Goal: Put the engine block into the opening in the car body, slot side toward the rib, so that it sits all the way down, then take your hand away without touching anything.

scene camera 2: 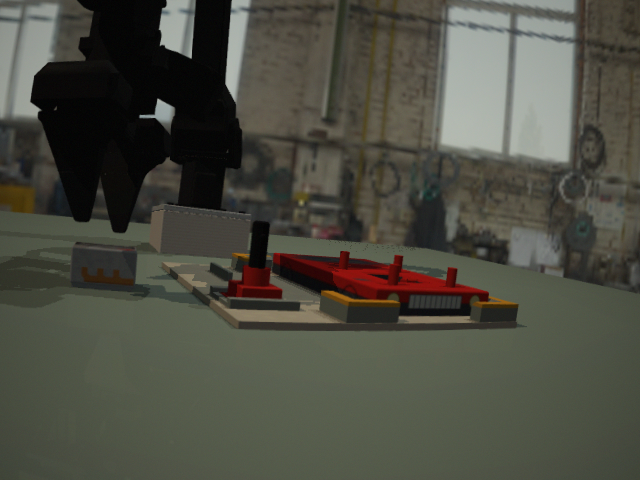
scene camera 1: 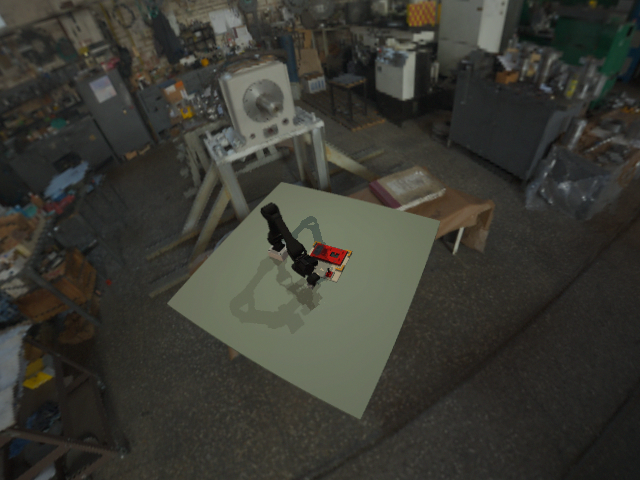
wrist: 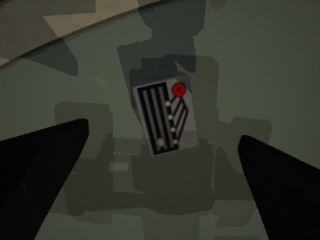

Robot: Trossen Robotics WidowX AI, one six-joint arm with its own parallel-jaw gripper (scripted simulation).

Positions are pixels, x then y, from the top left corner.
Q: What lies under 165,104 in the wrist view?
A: An engine block.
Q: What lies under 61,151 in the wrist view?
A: My gripper.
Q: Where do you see an engine block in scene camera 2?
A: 103,267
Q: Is my gripper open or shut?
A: Open.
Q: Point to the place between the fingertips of my gripper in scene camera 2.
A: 102,227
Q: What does my gripper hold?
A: Nothing.
